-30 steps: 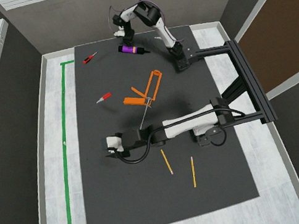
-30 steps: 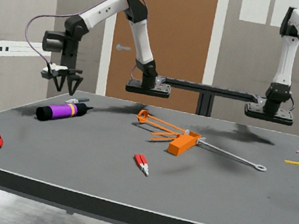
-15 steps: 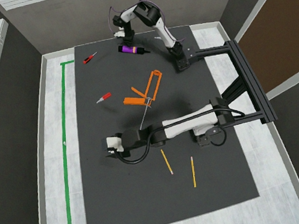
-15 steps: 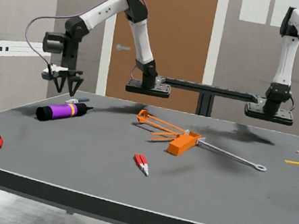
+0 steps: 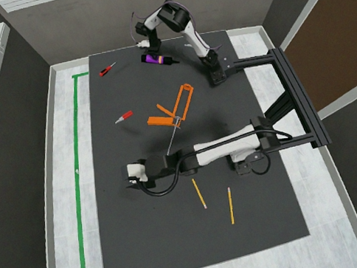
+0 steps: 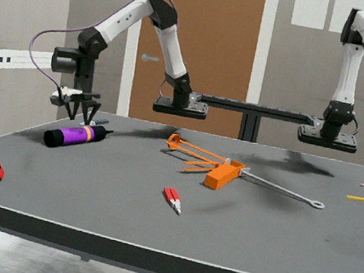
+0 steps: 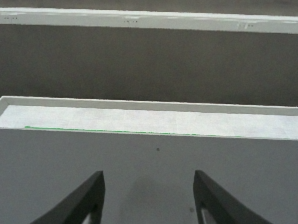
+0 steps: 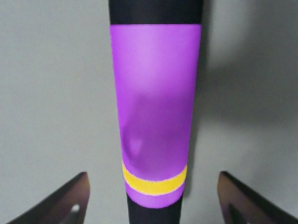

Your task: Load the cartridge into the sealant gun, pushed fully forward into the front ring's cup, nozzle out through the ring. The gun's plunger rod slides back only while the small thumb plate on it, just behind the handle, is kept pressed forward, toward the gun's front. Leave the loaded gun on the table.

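Now: the purple cartridge 2 cm behind my right hand, 1 cm to the left of it and 5 cm below it. Also, from my right hand: grey tool (28 cm behind, 11 cm to the right, 7 cm below); red screwdriver (36 cm ahead, 6 cm below); thumb plate (6 cm behind, 53 cm to the left, 6 cm below).
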